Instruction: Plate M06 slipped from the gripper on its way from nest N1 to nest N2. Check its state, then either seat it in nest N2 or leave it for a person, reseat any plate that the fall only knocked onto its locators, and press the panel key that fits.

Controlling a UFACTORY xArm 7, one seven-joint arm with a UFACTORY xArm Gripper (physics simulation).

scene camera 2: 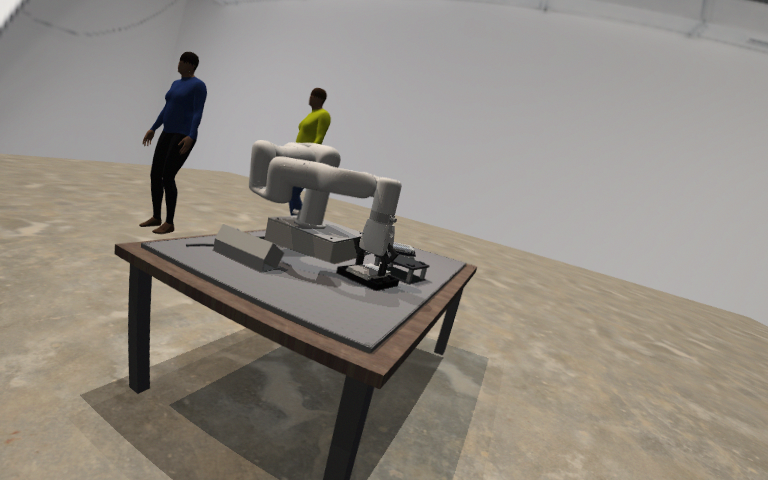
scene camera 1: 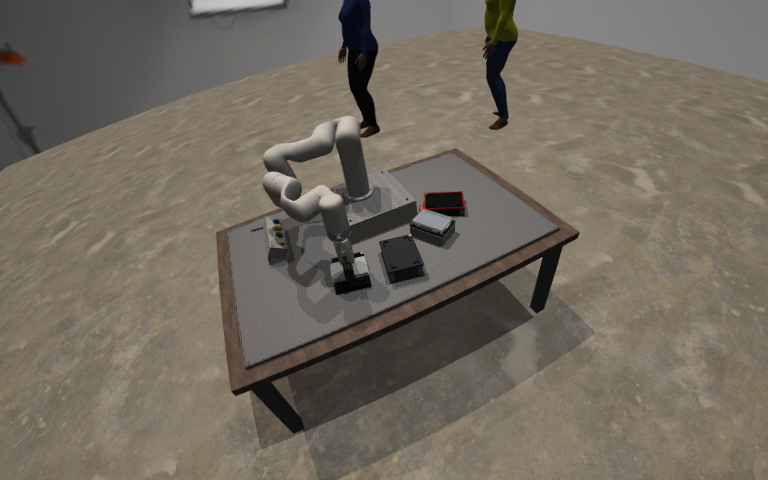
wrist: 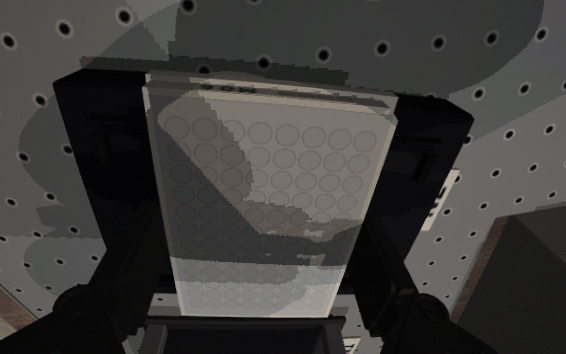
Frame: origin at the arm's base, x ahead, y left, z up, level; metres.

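Seen in the pictures: gripper, fingertip midpoint: (scene camera 2: pixel 369 270) (scene camera 1: pixel 349 269) (wrist: pixel 261 231); arm's base, origin of the base link: (scene camera 2: pixel 310 224) (scene camera 1: pixel 359 192).
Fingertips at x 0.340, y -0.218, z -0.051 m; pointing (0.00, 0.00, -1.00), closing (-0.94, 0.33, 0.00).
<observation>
Offsets run from my fingertips to a thing's middle. "*": to the spot under its first point. Level surfaces: height alone.
Plate M06 @(dx -0.001, dy -0.001, dz -0.001 m) (wrist: pixel 303 165) (scene camera 1: pixel 361 265) (scene camera 2: pixel 359 270) is a clear well plate with its label on the far rim. It lies on the black nest N2 @(dx -0.002, dy +0.002, dz -0.017 m) (scene camera 1: pixel 354 286) (scene camera 2: pixel 372 282) (wrist: pixel 415 140), and in the wrist view its near end reaches past the nest's edge. I cannot tell whether it sits flat. My gripper (scene camera 1: pixel 349 272) (scene camera 2: pixel 380 268) is open and low over the plate, with the fingers spread to either side of it. The empty black nest @(dx +0.061, dy +0.175, dz +0.001 m) (scene camera 1: pixel 401 257) stands just to the right. The key panel @(dx -0.342, dy -0.181, dz +0.011 m) (scene camera 1: pixel 276 234) (scene camera 2: pixel 246 248) is at the left.
A second plate on a nest @(* dx +0.007, dy +0.355, dz +0.024 m) (scene camera 1: pixel 433 224) and a red-edged tray @(dx -0.113, dy +0.496, dz -0.008 m) (scene camera 1: pixel 444 201) lie right of the arm's base (scene camera 1: pixel 382 210). Two people (scene camera 1: pixel 359 57) (scene camera 1: pixel 498 52) stand on the floor beyond the table @(dz -0.043 m) (scene camera 1: pixel 392 319).
</observation>
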